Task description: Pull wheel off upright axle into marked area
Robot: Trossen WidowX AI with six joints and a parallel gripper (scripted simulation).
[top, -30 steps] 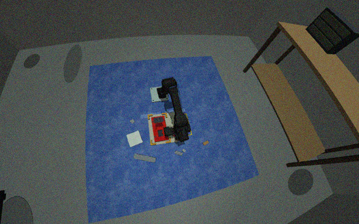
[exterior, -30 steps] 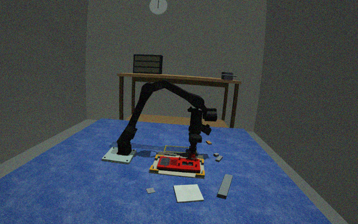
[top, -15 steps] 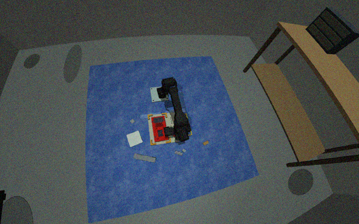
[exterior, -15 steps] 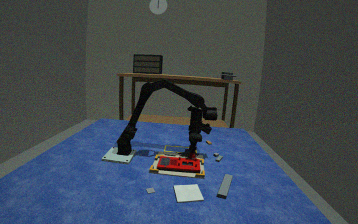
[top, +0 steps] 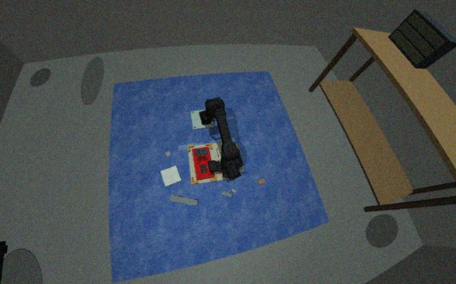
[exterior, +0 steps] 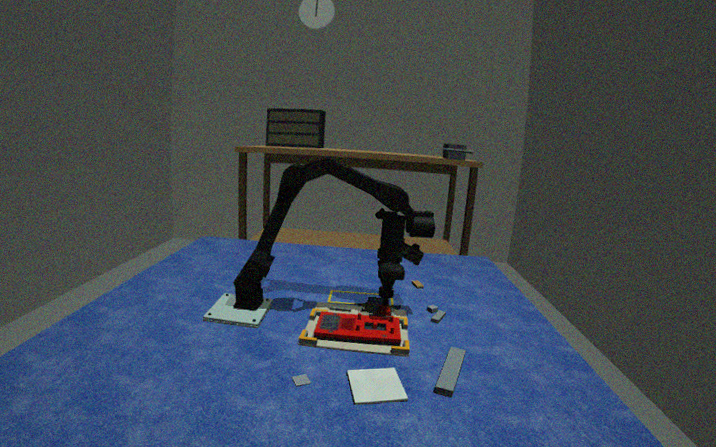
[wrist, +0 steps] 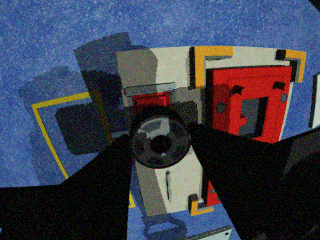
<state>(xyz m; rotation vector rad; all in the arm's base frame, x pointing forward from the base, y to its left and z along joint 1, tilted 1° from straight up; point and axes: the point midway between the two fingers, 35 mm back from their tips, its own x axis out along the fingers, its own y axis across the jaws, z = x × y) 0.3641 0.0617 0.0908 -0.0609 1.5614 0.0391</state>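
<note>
Right now the axle is 30 mm below my gripper tip. Round my gripper tip: white square plate (320 mm to the right, 60 mm below, 10 mm behind); then dark round wheel (right at my gripper tip); then grey bar (250 mm to the right, 150 mm ahead, 60 mm below).
</note>
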